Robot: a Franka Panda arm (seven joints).
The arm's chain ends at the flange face. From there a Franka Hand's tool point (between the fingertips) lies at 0.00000 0.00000 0.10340 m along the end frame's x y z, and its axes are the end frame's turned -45 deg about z.
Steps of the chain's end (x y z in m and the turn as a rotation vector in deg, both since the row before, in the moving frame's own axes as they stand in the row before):
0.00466, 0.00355, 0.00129, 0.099, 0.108, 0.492
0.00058, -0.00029, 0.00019, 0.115, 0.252, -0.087
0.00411, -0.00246, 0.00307, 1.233, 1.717, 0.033
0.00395, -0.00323, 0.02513, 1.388, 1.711, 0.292
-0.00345, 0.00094, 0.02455, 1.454, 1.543, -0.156
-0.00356, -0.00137, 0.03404, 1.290, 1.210, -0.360
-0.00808, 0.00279, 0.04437, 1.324, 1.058, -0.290
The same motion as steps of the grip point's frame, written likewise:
0.00105, 0.00582, 0.00129, -0.006, 0.146, 0.492
0.00108, 0.00038, 0.00019, -0.097, 0.260, -0.087
0.00841, 0.00179, 0.00300, -0.342, 2.086, 0.033
0.00903, 0.00093, 0.02505, -0.228, 2.191, 0.292
0.00072, -0.00167, 0.02448, -0.063, 2.119, -0.156
0.00164, -0.00360, 0.03399, 0.057, 1.768, -0.360
-0.00465, -0.00409, 0.04432, 0.188, 1.684, -0.290

